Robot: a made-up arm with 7 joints. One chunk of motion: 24 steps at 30 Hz.
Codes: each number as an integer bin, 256 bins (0 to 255) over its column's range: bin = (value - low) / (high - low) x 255, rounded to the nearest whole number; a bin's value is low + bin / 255 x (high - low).
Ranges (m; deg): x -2.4..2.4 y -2.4..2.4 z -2.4..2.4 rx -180..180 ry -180..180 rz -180..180
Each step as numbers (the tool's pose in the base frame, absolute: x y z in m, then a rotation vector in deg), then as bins.
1 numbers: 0.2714 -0.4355 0.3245 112.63 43.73 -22.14
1 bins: 142 104 145 207 158 112
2 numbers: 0.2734 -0.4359 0.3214 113.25 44.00 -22.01
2 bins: 142 104 145 208 159 112
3 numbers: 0.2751 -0.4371 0.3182 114.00 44.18 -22.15
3 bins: 142 104 144 208 159 112
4 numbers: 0.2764 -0.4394 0.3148 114.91 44.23 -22.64
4 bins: 142 104 144 209 159 111
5 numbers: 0.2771 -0.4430 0.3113 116.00 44.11 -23.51
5 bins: 142 104 144 210 159 111
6 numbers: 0.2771 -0.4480 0.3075 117.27 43.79 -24.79
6 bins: 142 104 144 211 159 110
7 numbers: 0.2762 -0.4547 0.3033 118.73 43.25 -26.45
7 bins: 142 103 144 212 158 109
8 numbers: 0.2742 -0.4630 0.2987 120.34 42.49 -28.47
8 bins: 142 103 143 213 158 107
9 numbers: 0.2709 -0.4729 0.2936 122.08 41.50 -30.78
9 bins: 142 102 143 214 157 106
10 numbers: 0.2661 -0.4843 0.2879 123.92 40.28 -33.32
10 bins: 142 102 143 215 156 104
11 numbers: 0.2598 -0.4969 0.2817 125.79 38.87 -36.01
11 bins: 141 101 142 217 155 102
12 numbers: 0.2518 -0.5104 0.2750 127.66 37.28 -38.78
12 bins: 141 100 142 218 154 100
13 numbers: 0.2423 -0.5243 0.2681 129.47 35.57 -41.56
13 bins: 140 100 142 219 153 98
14 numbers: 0.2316 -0.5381 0.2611 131.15 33.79 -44.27
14 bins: 140 99 141 220 151 96
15 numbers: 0.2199 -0.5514 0.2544 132.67 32.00 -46.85
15 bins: 139 98 141 221 150 94
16 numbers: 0.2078 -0.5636 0.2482 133.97 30.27 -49.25
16 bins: 139 98 141 222 149 93
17 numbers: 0.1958 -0.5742 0.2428 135.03 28.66 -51.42
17 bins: 138 97 140 223 148 91
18 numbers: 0.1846 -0.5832 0.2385 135.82 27.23 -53.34
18 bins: 137 97 140 224 147 90
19 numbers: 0.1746 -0.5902 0.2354 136.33 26.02 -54.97
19 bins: 137 96 140 224 146 89
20 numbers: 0.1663 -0.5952 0.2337 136.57 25.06 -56.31
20 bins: 136 96 140 224 145 88
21 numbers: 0.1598 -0.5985 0.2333 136.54 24.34 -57.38
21 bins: 136 96 140 224 145 87
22 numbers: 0.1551 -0.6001 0.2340 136.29 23.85 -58.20
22 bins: 136 96 140 224 144 86
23 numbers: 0.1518 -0.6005 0.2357 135.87 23.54 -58.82
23 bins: 136 96 140 224 144 86
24 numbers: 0.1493 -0.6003 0.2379 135.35 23.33 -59.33
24 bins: 135 96 140 223 144 85
